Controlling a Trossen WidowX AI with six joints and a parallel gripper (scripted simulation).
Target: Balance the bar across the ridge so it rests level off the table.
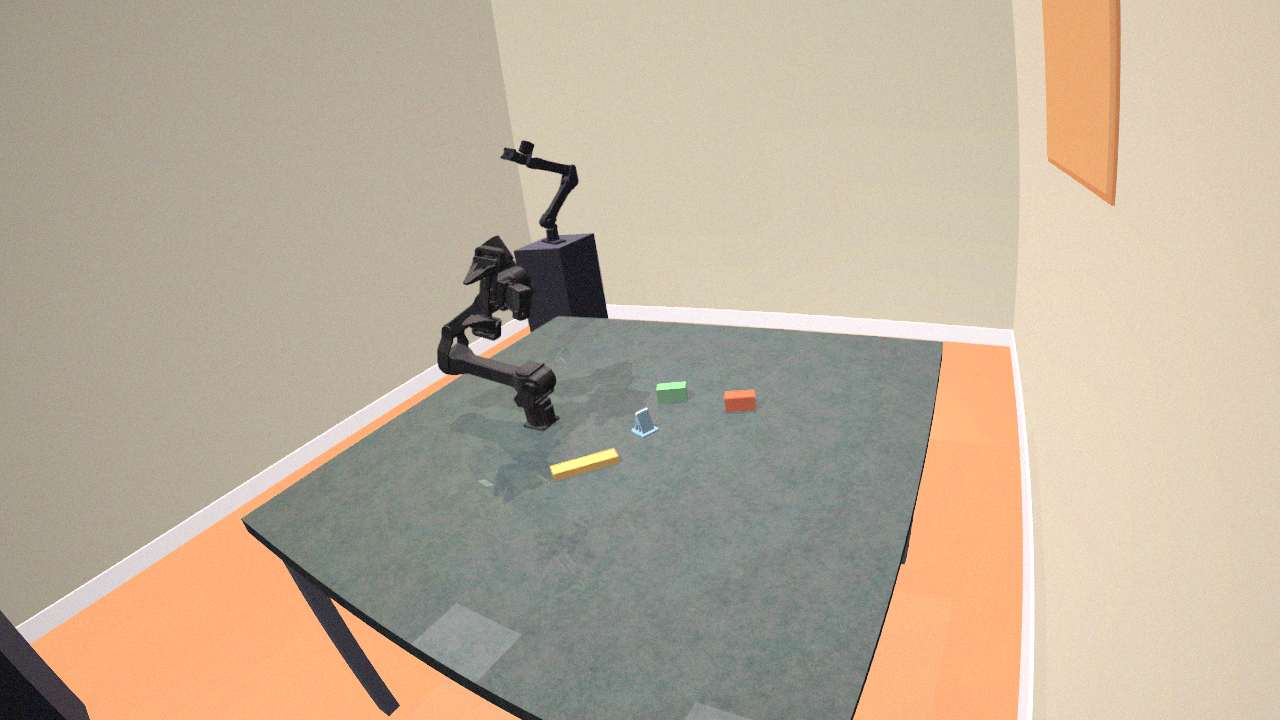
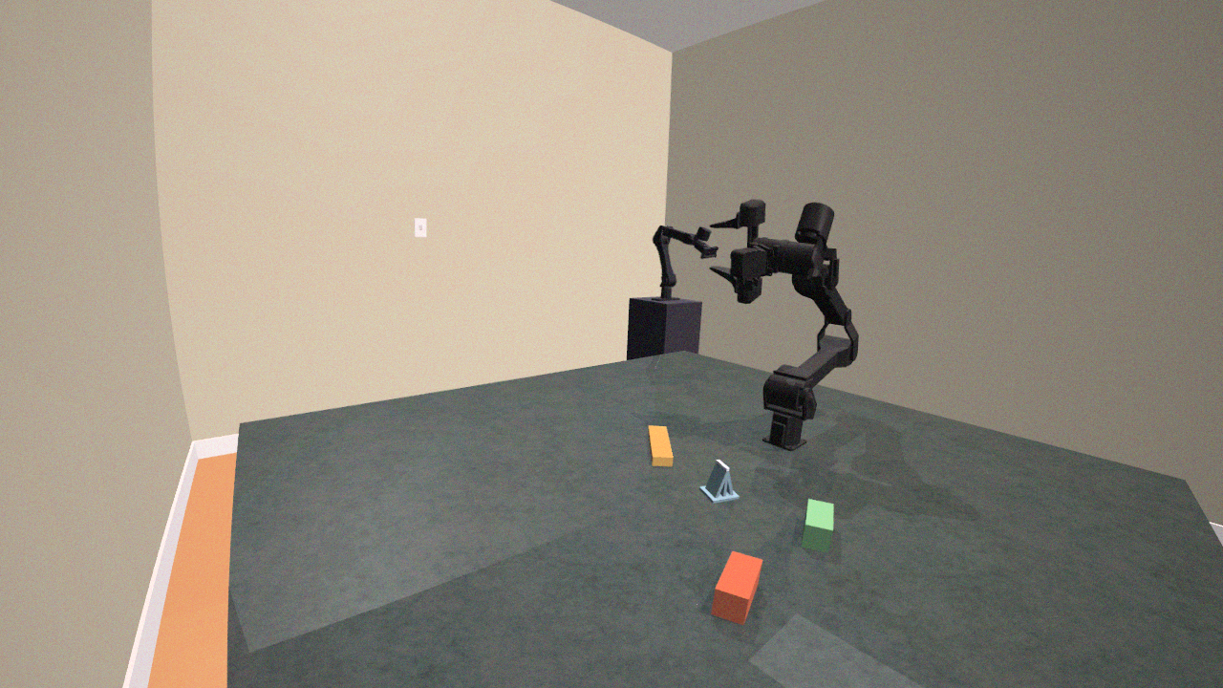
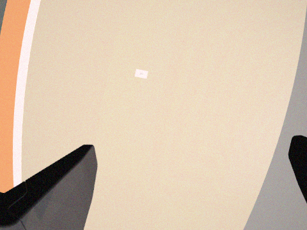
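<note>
Now: the bar 35 cm below my gripper tip, 17 cm ahead of it and 5 cm to the left of it. Also, from my gripper tip: red block (37 cm ahead, 36 cm to the left, 34 cm below); green block (37 cm to the left, 34 cm below, 20 cm ahead).
</note>
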